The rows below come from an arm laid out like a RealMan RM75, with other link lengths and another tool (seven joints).
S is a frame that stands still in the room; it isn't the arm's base.
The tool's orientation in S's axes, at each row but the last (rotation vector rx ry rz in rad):
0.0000, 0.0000, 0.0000
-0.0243, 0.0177, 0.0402
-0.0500, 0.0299, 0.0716
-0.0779, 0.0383, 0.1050
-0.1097, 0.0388, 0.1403
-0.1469, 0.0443, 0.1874
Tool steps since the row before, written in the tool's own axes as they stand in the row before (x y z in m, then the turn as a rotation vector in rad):
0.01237, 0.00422, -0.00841, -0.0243, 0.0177, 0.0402
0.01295, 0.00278, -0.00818, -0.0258, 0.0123, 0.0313
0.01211, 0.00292, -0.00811, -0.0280, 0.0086, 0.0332
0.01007, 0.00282, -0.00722, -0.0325, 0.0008, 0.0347
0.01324, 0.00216, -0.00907, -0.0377, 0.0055, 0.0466
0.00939, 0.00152, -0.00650, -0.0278, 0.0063, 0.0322
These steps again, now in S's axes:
0.01237, 0.00422, -0.00841, -0.0243, 0.0177, 0.0402
0.01268, 0.00309, -0.00848, -0.0257, 0.0120, 0.0315
0.01163, 0.00335, -0.00862, -0.0276, 0.0083, 0.0336
0.00946, 0.00326, -0.00783, -0.0312, 0.0002, 0.0359
0.01251, 0.00293, -0.00985, -0.0366, 0.0054, 0.0474
0.00873, 0.00222, -0.00718, -0.0275, 0.0059, 0.0325

